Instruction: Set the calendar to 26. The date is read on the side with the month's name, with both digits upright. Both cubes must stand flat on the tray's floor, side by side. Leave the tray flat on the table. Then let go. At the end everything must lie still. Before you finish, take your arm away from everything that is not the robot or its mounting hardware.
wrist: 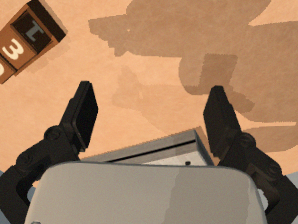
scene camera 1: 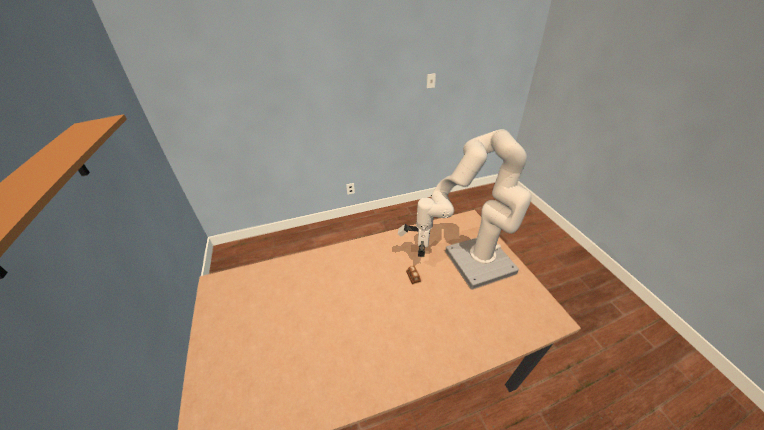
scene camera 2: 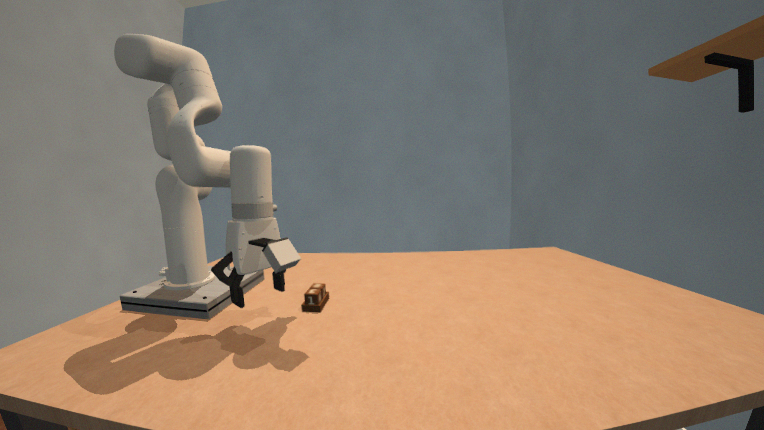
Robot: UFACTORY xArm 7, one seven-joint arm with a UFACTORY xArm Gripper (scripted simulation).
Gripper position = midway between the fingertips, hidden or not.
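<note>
I can see my gripper point(scene camera 2: 260, 297), and that same gripper point(wrist: 151, 97) is visible to me from the wrist too.
</note>
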